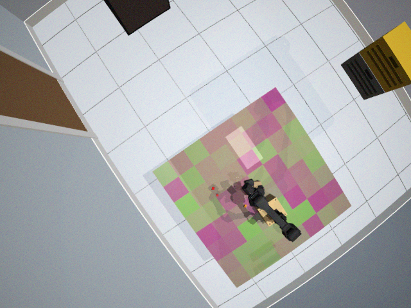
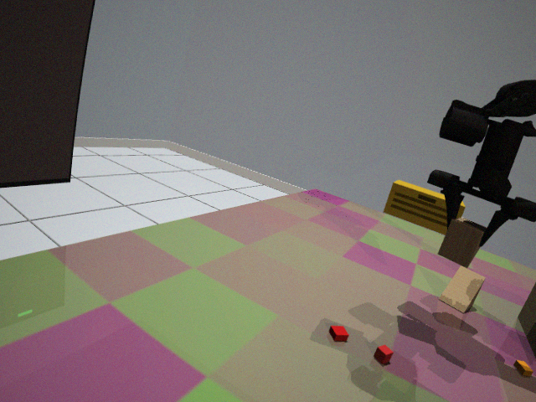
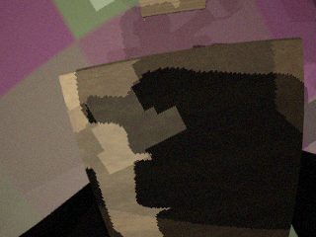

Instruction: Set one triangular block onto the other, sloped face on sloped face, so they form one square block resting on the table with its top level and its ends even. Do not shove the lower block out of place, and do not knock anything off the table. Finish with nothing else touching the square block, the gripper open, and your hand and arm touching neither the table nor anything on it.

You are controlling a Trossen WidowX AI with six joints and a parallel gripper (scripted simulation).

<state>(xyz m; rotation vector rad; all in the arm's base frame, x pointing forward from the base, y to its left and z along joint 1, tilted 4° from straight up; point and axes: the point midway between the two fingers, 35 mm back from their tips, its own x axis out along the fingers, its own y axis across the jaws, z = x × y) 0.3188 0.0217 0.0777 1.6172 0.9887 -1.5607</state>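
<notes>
The triangular wooden block is 13 cm below my gripper tip, 9 cm to the right of it and 7 cm behind it. The rest, counted from my gripper tip: orange cube: 15 cm below, 14 cm behind, 11 cm to the left.
</notes>
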